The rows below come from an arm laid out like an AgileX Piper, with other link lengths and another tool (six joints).
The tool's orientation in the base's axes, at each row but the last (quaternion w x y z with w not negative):
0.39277 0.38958 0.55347 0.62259
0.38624 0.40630 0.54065 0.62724
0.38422 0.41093 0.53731 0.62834
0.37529 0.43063 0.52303 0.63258
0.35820 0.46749 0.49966 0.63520
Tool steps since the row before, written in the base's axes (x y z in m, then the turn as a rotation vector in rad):
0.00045 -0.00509 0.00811 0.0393 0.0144 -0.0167
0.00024 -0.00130 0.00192 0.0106 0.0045 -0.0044
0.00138 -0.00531 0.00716 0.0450 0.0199 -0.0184
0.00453 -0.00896 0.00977 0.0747 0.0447 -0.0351
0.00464 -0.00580 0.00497 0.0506 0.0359 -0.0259
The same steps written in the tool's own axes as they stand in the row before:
-0.00445 0.00845 -0.00086 -0.0028 -0.0200 0.0403
-0.00111 0.00205 -0.00009 -0.0002 -0.0054 0.0111
-0.00467 0.00771 -0.00002 0.0000 -0.0226 0.0474
-0.00838 0.01105 0.00201 0.0101 -0.0440 0.0823
-0.00560 0.00629 0.00299 0.0115 -0.0333 0.0573

